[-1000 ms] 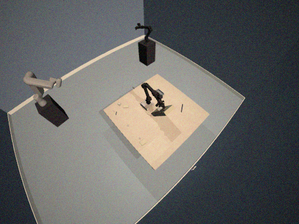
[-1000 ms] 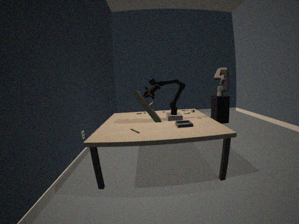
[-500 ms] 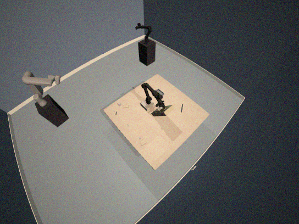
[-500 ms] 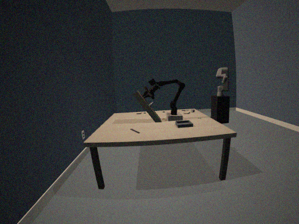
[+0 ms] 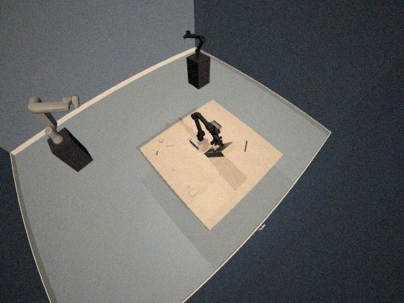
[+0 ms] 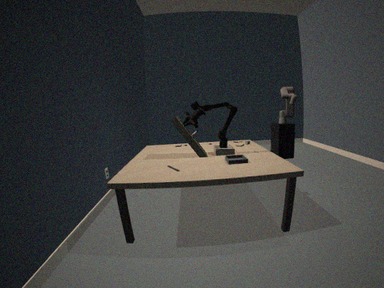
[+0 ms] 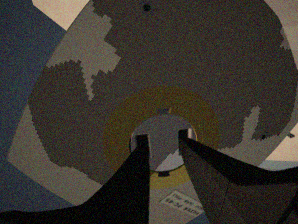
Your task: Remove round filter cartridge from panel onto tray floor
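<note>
My gripper tip is 10 mm short of the round grey filter cartridge and 10 mm above it. The rest, counted from my gripper tip: dark tray: 390 mm behind, 300 mm to the left, 270 mm below.
</note>
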